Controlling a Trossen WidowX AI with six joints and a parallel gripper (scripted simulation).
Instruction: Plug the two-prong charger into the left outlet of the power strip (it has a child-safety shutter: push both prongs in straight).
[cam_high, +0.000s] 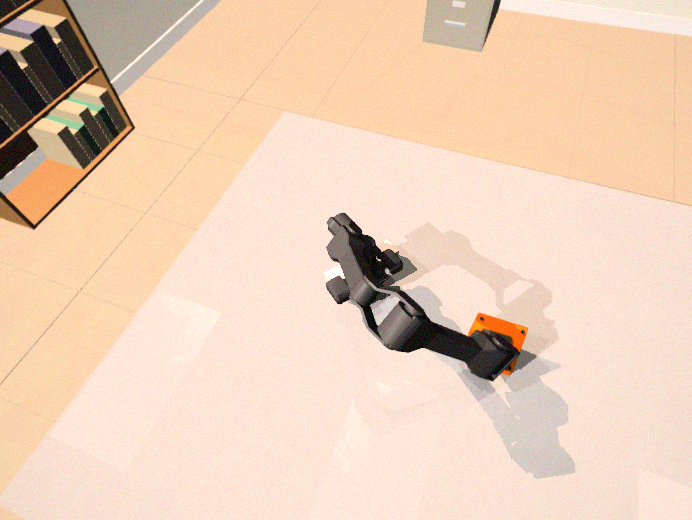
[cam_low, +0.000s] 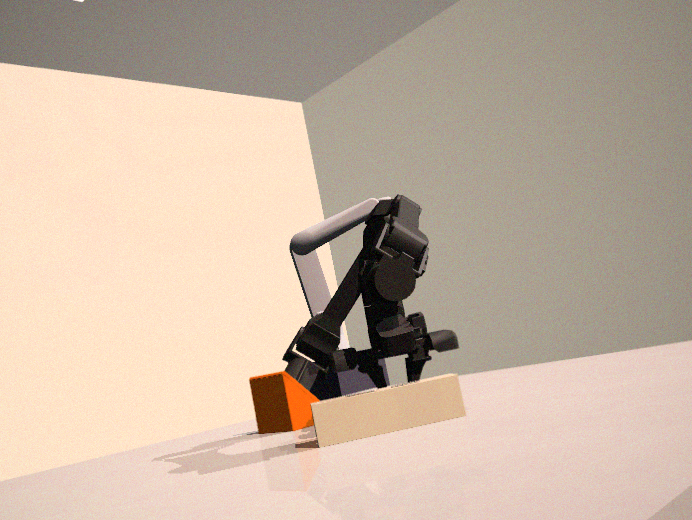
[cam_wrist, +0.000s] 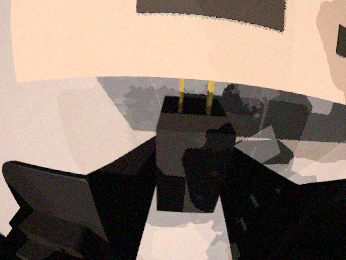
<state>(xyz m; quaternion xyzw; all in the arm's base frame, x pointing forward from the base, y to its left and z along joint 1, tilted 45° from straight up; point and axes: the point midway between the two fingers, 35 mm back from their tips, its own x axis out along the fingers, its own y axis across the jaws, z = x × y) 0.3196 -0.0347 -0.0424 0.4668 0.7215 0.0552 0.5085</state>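
Right now the dark grey charger is 10 mm to the right of my gripper tip, 10 mm ahead of it and 10 mm above it.
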